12 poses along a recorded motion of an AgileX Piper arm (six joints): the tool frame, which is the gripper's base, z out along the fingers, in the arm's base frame.
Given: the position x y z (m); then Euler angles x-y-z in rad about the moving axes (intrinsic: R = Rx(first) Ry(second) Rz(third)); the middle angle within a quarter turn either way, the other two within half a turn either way.
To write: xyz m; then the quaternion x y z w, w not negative. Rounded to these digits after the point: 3 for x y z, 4 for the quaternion.
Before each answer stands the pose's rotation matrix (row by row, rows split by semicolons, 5 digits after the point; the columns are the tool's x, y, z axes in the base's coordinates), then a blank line. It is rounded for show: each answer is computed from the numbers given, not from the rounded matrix.
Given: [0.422 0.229 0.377 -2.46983 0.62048 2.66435]
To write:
-0.72269 -0.37371 0.58143; -0.03810 0.86148 0.50636; -0.69012 0.34379 -0.63683

[0.422 0.229 0.377 -0.1147 0.8974 0.2368 0.3542]
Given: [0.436 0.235 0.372 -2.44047 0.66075 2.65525]
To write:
-0.69798 -0.36902 0.61371; -0.00716 0.86055 0.50931; -0.71608 0.35109 -0.60330

[0.436 0.235 0.372 -0.1058 0.8891 0.2419 0.3739]
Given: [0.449 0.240 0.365 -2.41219 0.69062 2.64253]
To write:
-0.67683 -0.36893 0.63702; 0.01591 0.85781 0.51371; -0.73597 0.35783 -0.57473

[0.449 0.240 0.365 -0.1001 0.8817 0.2471 0.3893]
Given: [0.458 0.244 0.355 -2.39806 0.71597 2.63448]
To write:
-0.65951 -0.36641 0.65635; 0.03088 0.85921 0.51069; -0.75106 0.35707 -0.55534

[0.458 0.244 0.355 -0.0957 0.8767 0.2475 0.4014]
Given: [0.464 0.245 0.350 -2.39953 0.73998 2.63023]
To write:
-0.64401 -0.36139 0.67427; 0.03669 0.86578 0.49907; -0.76413 0.34615 -0.54432

[0.464 0.245 0.350 -0.0929 0.8738 0.2418 0.4115]
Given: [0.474 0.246 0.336 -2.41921 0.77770 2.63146]
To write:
-0.62181 -0.34792 0.70164; 0.03851 0.88124 0.47111; -0.78222 0.31996 -0.53456

[0.474 0.246 0.336 -0.0888 0.8714 0.2269 0.4257]
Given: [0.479 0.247 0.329 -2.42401 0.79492 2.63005]
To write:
-0.61069 -0.34283 0.71381; 0.04049 0.88673 0.46052; -0.79083 0.31013 -0.52764

[0.479 0.247 0.329 -0.0869 0.8696 0.2215 0.4326]
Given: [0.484 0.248 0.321 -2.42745 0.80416 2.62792]
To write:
-0.60419 -0.34088 0.72025; 0.03955 0.88994 0.45436; -0.79586 0.30301 -0.52421

[0.484 0.248 0.321 -0.0867 0.8687 0.2180 0.4363]
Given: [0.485 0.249 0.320 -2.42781 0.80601 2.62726]
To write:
-0.60280 -0.34062 0.72153; 0.03940 0.89049 0.45330; -0.79692 0.30168 -0.52337

[0.485 0.249 0.320 -0.0867 0.8684 0.2173 0.4371]
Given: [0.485 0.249 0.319 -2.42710 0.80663 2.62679]
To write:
-0.60225 -0.34068 0.72196; 0.03980 0.89043 0.45338; -0.79731 0.30178 -0.52271

[0.485 0.249 0.319 -0.0866 0.8682 0.2174 0.4375]
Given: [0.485 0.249 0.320 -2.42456 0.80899 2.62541]
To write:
-0.60030 -0.34067 0.72359; 0.04153 0.89025 0.45359; -0.79870 0.30233 -0.52027

[0.485 0.249 0.320 -0.0862 0.8676 0.2178 0.4387]
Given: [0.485 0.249 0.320 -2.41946 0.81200 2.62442]
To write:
-0.59807 -0.34019 0.72566; 0.04591 0.88941 0.45479; -0.80013 0.30531 -0.51631

[0.485 0.249 0.320 -0.0849 0.8666 0.2193 0.4402]
